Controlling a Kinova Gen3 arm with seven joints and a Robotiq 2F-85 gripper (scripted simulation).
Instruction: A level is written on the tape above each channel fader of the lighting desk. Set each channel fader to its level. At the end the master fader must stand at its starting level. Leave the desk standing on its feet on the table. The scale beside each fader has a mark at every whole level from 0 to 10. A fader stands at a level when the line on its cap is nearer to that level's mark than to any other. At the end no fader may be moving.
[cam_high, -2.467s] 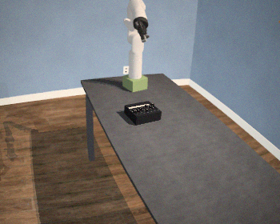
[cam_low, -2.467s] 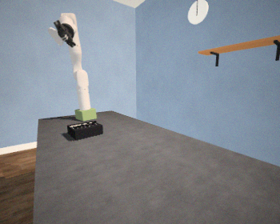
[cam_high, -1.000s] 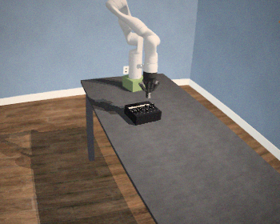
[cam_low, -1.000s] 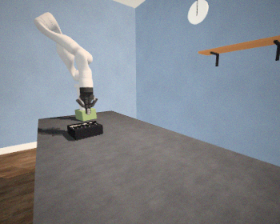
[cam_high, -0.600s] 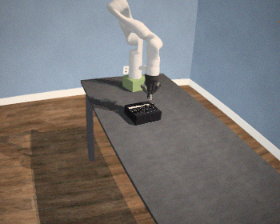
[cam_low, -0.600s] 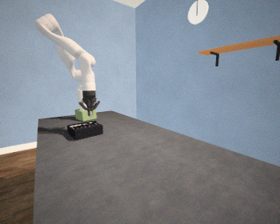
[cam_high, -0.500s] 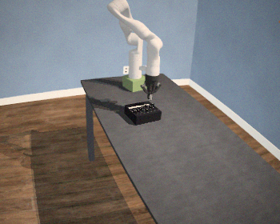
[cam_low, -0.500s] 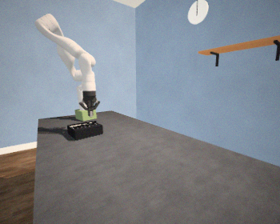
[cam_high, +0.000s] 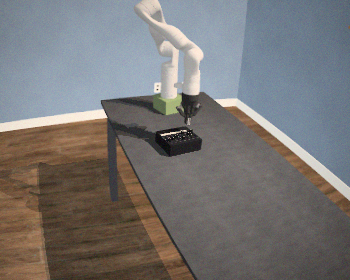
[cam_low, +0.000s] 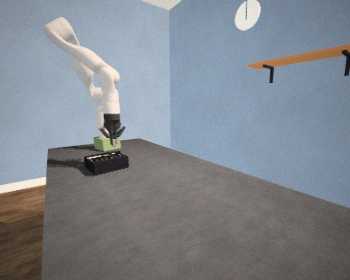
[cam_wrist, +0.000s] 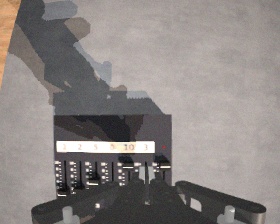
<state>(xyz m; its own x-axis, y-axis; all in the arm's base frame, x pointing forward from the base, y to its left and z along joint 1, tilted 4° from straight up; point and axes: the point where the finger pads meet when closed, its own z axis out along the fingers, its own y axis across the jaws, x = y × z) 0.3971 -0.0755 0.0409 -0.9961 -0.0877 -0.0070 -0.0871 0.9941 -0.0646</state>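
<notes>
Right now my hand is 2 cm to the right of the master fader cap and 5 cm above it.
</notes>
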